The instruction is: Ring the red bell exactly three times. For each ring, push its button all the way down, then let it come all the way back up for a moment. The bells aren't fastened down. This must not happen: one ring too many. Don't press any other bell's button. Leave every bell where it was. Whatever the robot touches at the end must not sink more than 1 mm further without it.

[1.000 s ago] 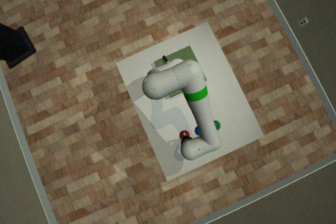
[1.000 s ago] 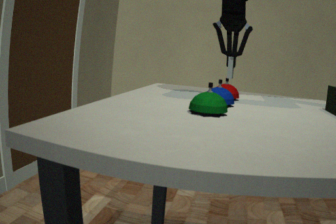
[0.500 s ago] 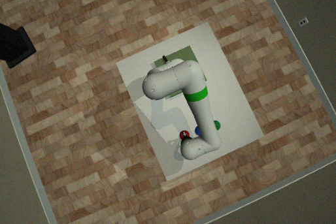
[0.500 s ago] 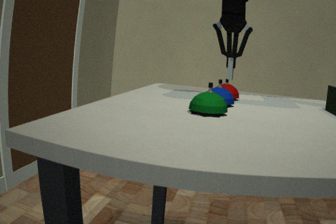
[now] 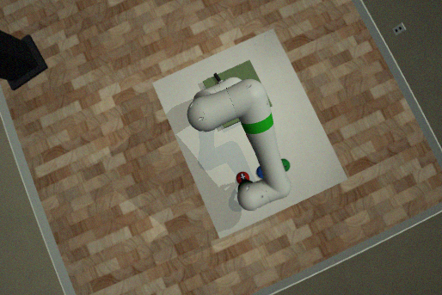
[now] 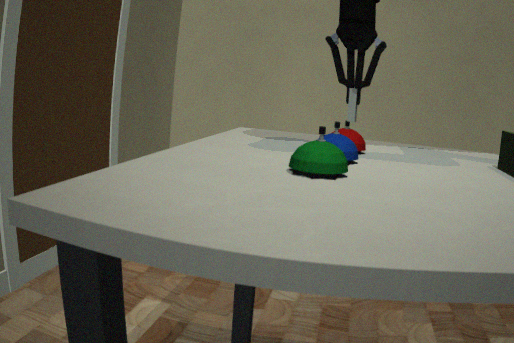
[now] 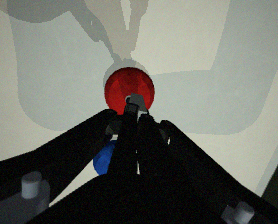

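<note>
Right now my hand is 6 cm above the red bell and 1 cm short of it. From my hand the other things lie so: blue bell: 13 cm to the left, 5 cm below, 4 cm ahead; green bell: 26 cm to the left, 8 cm ahead, 5 cm below.
</note>
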